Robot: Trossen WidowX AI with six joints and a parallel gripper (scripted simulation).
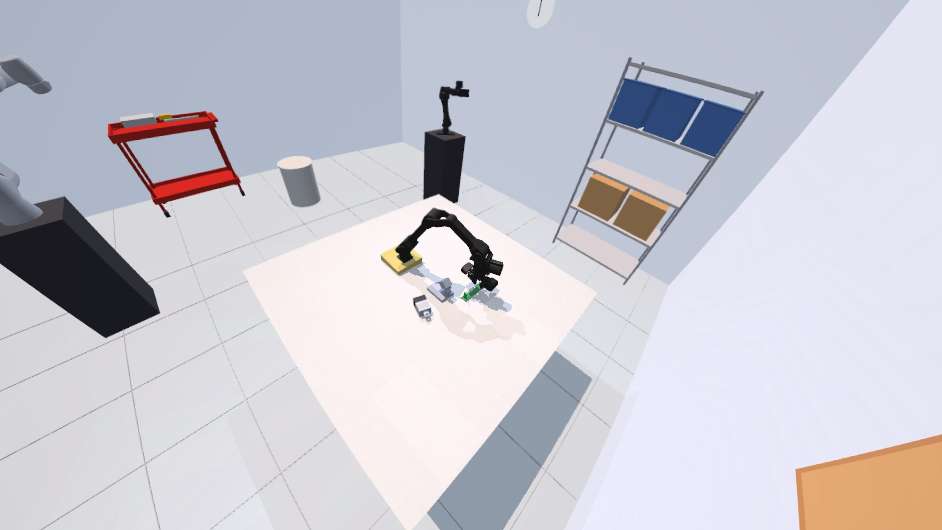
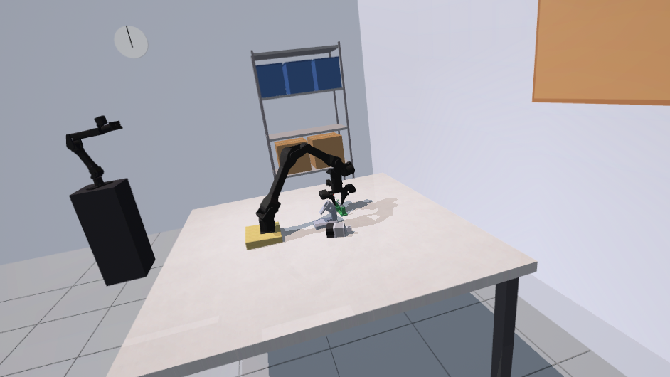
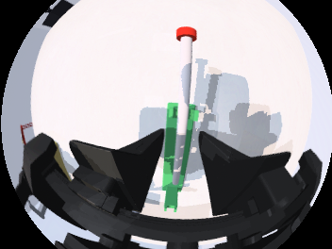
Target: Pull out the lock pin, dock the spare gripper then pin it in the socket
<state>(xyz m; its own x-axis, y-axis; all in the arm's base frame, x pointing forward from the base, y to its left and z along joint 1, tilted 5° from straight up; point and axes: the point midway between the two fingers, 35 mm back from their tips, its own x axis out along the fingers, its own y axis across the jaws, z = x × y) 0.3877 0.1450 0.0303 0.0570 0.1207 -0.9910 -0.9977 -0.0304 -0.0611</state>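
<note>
My gripper tip is now 40 mm to the left of the green cradle. Round my gripper tip: grey mount 90 mm behind, 150 mm to the right, 40 mm above; spare gripper 90 mm behind, 290 mm to the right.
</note>
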